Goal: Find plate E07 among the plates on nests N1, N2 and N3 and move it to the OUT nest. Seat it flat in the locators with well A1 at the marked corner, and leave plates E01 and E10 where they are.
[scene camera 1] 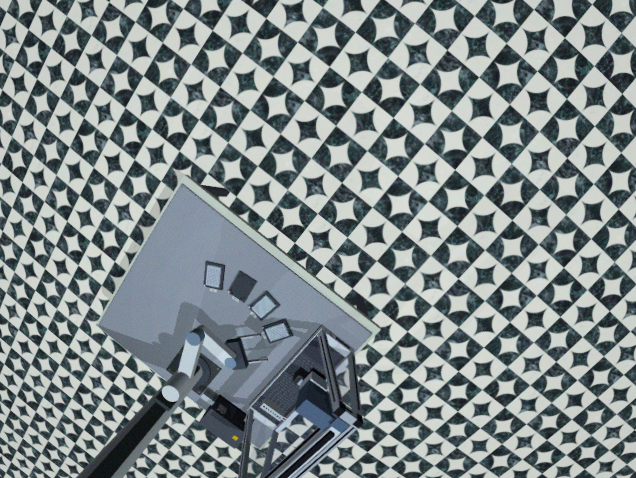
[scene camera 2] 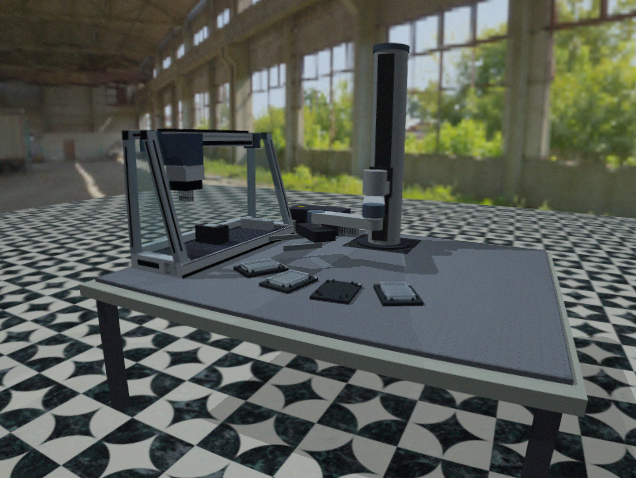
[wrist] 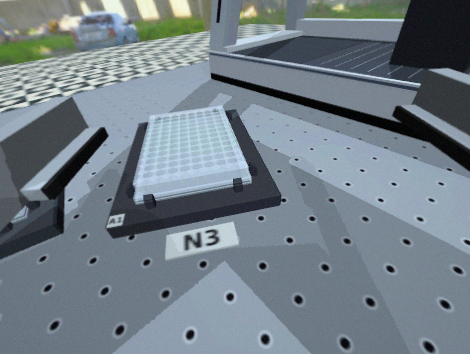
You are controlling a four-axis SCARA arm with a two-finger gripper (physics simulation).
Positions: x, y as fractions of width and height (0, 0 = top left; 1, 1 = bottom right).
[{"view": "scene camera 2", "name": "my gripper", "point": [0.43, 0.51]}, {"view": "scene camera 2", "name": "black nest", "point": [0.52, 0.61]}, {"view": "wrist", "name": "my gripper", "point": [0.53, 0.30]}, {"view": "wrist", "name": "black nest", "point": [0.56, 0.55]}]
